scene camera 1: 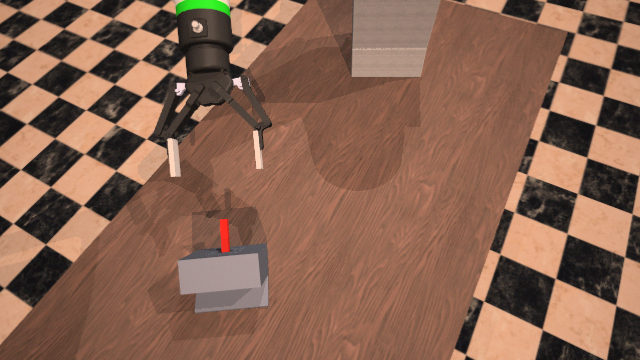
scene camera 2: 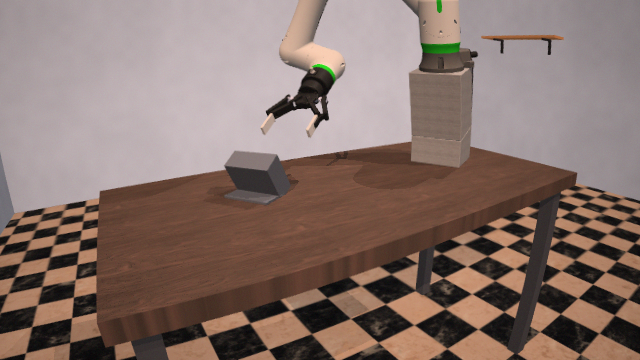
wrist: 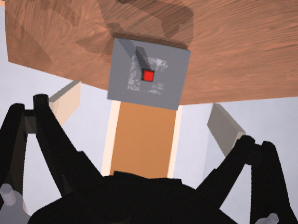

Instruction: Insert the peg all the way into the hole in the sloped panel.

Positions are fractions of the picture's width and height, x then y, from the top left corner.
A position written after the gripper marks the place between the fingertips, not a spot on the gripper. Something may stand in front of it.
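Note:
The gripper (scene camera 1: 0.34,0.48) is in view. Scene camera 2 shows the gripper (scene camera 2: 0.44,0.37) too, and the wrist view likewise shows the gripper (wrist: 0.49,0.46).

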